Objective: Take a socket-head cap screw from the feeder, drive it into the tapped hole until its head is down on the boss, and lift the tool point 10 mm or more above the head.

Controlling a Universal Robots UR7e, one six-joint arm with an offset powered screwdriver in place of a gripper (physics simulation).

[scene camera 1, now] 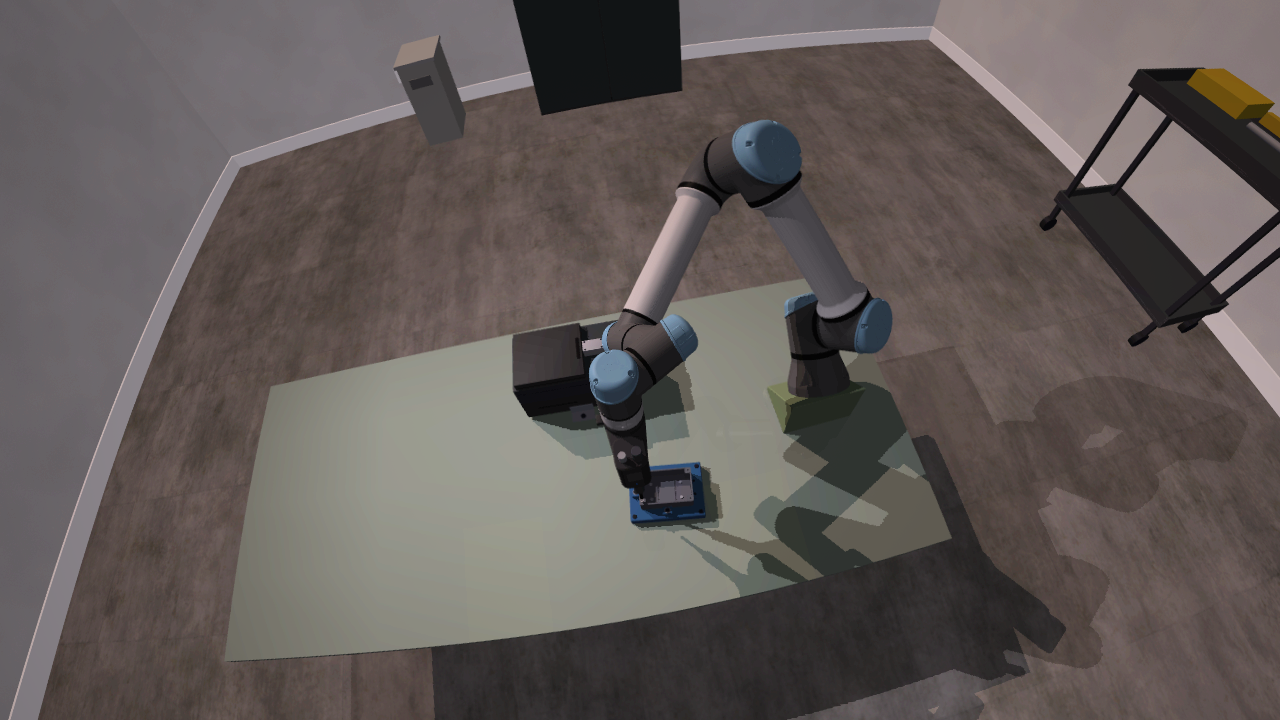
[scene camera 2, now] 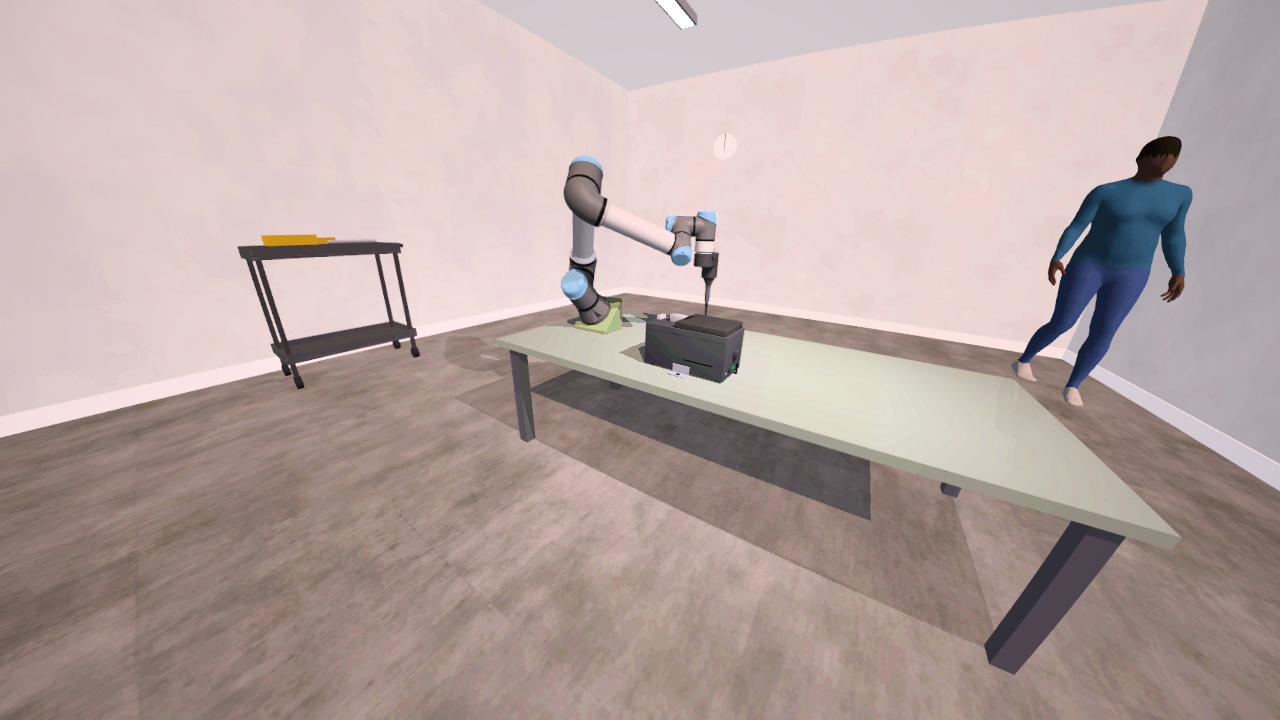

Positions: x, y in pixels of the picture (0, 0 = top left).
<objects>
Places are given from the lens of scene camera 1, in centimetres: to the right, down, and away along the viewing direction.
black screw feeder [scene camera 1: 582, 394]: -14, 8, 125
</objects>
